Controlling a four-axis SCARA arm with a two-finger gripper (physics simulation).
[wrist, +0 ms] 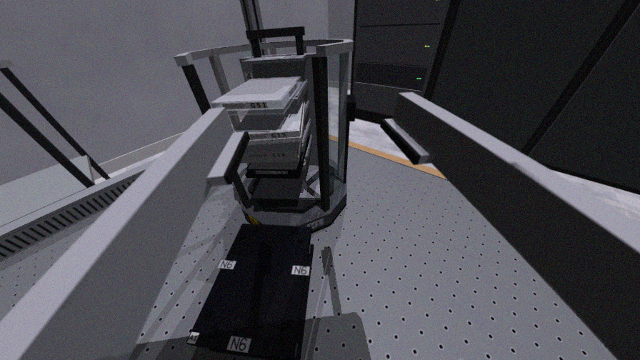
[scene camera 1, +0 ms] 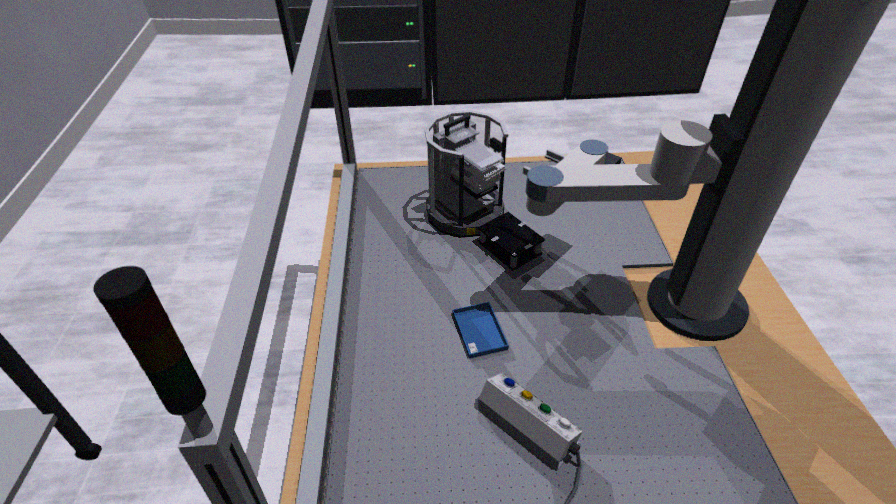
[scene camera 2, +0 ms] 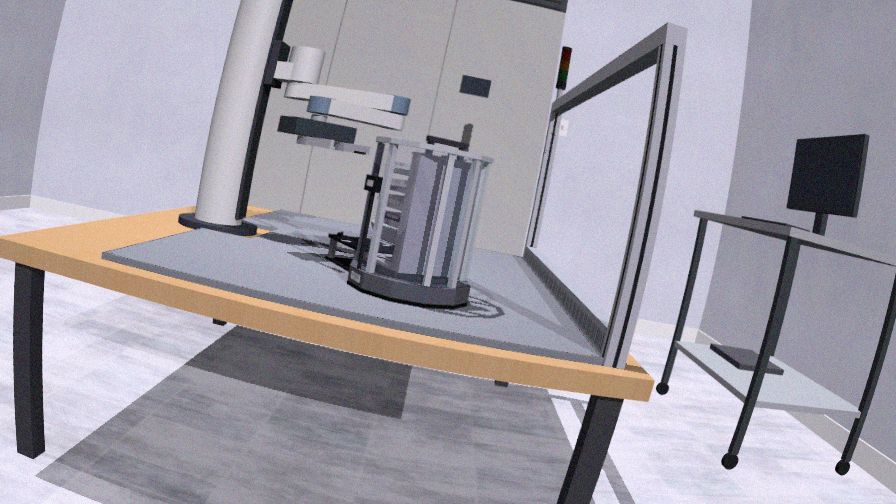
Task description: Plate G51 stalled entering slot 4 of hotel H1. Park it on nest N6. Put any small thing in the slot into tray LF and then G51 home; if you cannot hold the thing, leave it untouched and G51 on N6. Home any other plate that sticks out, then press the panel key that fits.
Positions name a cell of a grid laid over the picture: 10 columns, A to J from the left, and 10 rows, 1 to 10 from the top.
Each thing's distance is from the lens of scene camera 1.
clear well plate (scene camera 1: F4): 1.71 m
round plate rack (scene camera 1: F5): 1.77 m
